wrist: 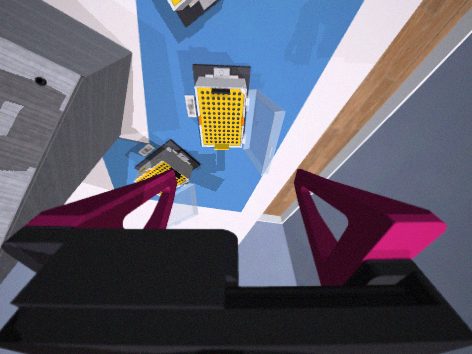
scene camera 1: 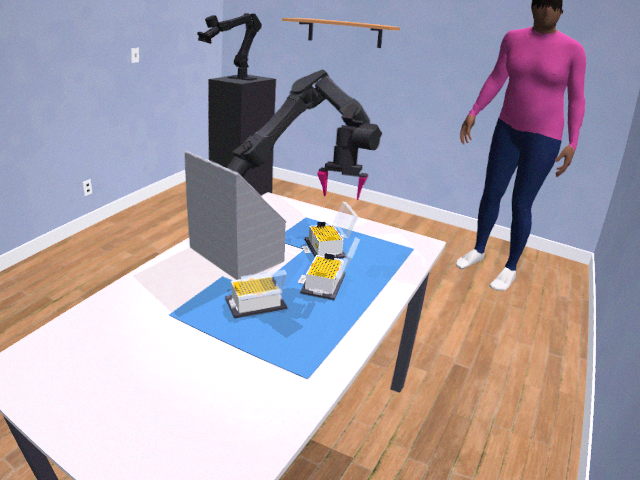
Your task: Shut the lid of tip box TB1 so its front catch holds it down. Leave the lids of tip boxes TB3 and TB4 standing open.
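Frame: origin at the arm's base, x up, y left, z back, level; metres.
Seen in the pictures: gripper, fingertip midpoint: [wrist: 235, 176] [scene camera 1: 341, 197]; arm's base, origin of the base link: [scene camera 1: 228, 180].
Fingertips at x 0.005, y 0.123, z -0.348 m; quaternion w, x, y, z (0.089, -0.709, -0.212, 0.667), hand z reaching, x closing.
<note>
Offsets run from my fingertips to a thing's middle. "spot": to the spot under its first point. Level surfaces: height alone.
Three tip boxes with yellow racks stand on dark bases; their labels are too small to read, so I cannot tell which is TB1, TB3 or TB4. The middle box @(dx -0.231, dy -0.069, dz +0.006 m) [scene camera 1: 323, 282] [wrist: 220, 117] has its clear lid @(dx -0.159, dy -0.040, dz -0.067 m) [scene camera 1: 352, 249] [wrist: 266, 131] standing open on its right side in the wrist view. The back box @(dx -0.231, dy +0.110, dz +0.134 m) [scene camera 1: 326, 241] [wrist: 162, 173] also has its clear lid [scene camera 1: 345, 219] [wrist: 183, 204] open, partly behind a finger in the wrist view. The front box [scene camera 1: 256, 301] [wrist: 189, 6] has a raised clear lid @(spot: dx -0.140, dy -0.283, dz -0.019 m) [scene camera 1: 281, 279]. My gripper [scene camera 1: 341, 197] [wrist: 235, 176] is open and empty, high above the back box's area.
The boxes stand on a blue mat @(dx -0.264 m) [scene camera 1: 310, 351] [wrist: 165, 60] on a white table @(dx -0.267 m) [scene camera 1: 155, 392]. A tall grey block [scene camera 1: 211, 217] [wrist: 105, 95] stands at the left beside the arm's base. A person [scene camera 1: 537, 87] stands beyond the table. A second arm [scene camera 1: 242, 46] stands on a black pedestal [scene camera 1: 224, 113].
</note>
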